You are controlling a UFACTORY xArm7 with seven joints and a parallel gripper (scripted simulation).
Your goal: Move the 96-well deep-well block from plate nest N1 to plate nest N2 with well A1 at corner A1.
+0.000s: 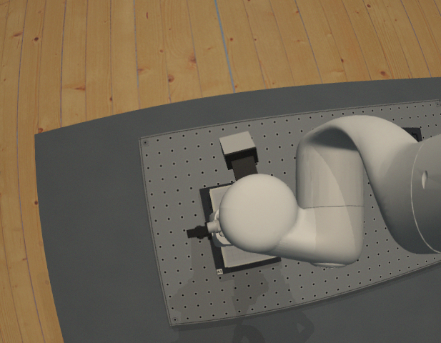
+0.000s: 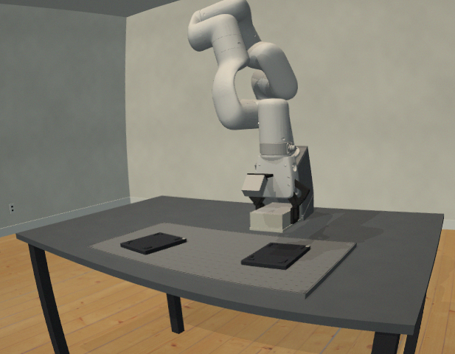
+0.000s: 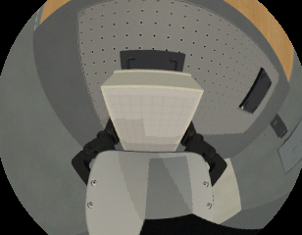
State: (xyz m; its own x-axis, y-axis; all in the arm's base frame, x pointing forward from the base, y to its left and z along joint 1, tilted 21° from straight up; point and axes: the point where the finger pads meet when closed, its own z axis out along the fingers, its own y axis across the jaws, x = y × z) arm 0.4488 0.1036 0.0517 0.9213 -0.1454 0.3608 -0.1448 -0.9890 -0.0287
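My hand is 37 cm to the left of the nest N2, 10 cm above it and 1 cm past it. The rest, counted from my hand: deep-well block: right at my hand; A1 label: 9 cm below, 7 cm to the left, 7 cm behind; nest N1: 10 cm below.
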